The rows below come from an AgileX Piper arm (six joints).
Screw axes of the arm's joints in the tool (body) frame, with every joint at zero. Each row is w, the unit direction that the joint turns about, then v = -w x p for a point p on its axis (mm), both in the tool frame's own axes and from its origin. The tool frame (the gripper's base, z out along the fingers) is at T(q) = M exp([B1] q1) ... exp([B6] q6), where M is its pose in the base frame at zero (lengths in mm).
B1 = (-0.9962, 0, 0.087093, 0, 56.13, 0)
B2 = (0, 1, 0, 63.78, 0, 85.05)
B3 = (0, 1, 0, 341.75, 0, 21.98)
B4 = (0, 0, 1, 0, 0, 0)
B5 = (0, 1, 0, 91, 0, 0)
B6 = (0, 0, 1, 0, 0, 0)
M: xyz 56.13 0 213.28 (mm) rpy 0 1.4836 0 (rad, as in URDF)
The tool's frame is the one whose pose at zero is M.
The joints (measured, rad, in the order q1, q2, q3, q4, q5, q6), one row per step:
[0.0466, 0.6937, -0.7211, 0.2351, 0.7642, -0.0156]
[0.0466, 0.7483, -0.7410, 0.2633, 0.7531, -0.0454]
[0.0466, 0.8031, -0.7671, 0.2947, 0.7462, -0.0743]
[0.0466, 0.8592, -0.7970, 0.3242, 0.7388, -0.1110]
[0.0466, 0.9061, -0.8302, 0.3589, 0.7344, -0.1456]
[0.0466, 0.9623, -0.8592, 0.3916, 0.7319, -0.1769]
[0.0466, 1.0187, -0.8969, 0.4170, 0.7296, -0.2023]
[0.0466, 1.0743, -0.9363, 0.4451, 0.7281, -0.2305]
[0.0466, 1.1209, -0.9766, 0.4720, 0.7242, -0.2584]
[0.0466, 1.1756, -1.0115, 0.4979, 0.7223, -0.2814]
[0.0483, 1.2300, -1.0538, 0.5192, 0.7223, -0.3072]
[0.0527, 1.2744, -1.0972, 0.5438, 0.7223, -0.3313]
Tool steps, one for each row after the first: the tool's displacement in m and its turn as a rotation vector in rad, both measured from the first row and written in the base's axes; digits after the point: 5 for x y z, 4 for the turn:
[0.01199, 0.00209, 0.00033, 0.0040, 0.0191, 0.0177]
[0.02412, 0.00440, 0.00174, 0.0123, 0.0361, 0.0354]
[0.03697, 0.00658, 0.00350, 0.0132, 0.0479, 0.0568]
[0.04809, 0.00900, 0.00714, 0.0214, 0.0499, 0.0776]
[0.06124, 0.01141, 0.00706, 0.0303, 0.0674, 0.0962]
[0.07505, 0.01341, 0.00877, 0.0367, 0.0776, 0.1107]
[0.08900, 0.01557, 0.01044, 0.0439, 0.0848, 0.1270]
[0.10143, 0.01749, 0.01378, 0.0500, 0.0796, 0.1419]
[0.11544, 0.01946, 0.01276, 0.0593, 0.0907, 0.1540]
[0.12975, 0.02169, 0.01313, 0.0618, 0.0949, 0.1704]
[0.14193, 0.02474, 0.01587, 0.0685, 0.0881, 0.1885]

